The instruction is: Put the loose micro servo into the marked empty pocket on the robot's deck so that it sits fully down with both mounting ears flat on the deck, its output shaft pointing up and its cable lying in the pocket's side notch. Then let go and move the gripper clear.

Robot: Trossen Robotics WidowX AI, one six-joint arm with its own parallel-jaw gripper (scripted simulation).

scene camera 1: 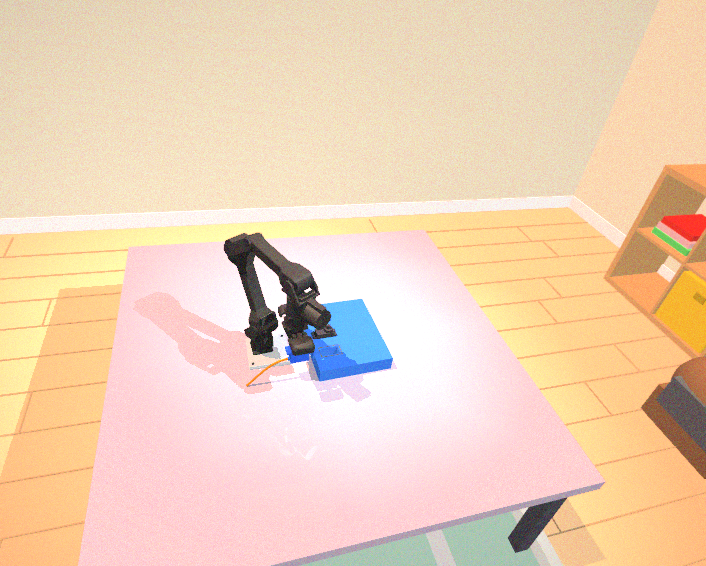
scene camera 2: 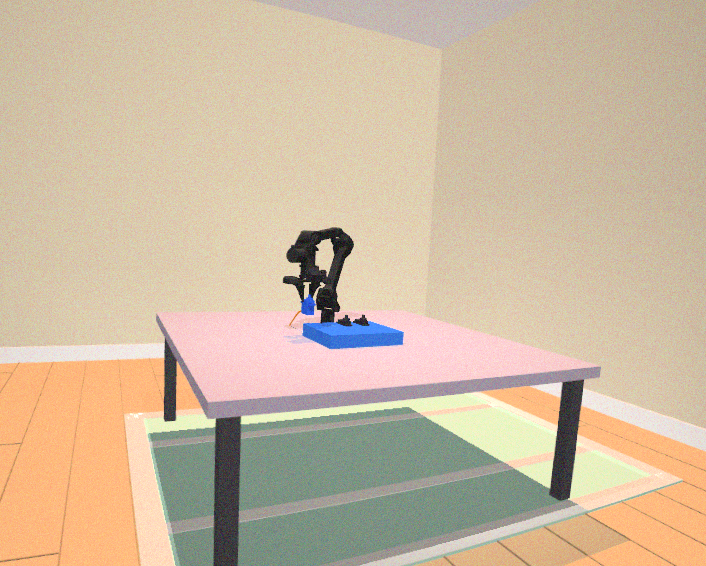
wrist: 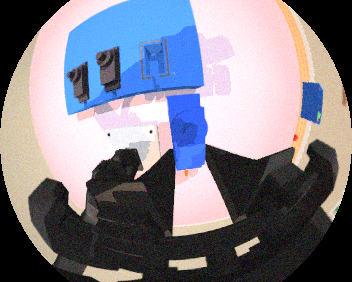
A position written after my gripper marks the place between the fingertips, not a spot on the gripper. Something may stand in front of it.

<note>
I see my gripper (scene camera 1: 294,348), a blue micro servo (wrist: 188,126) and a robot deck (scene camera 1: 364,350).
My gripper also shows in scene camera 2 (scene camera 2: 306,301) and in the wrist view (wrist: 188,150). The robot deck also shows in scene camera 2 (scene camera 2: 338,337).
</note>
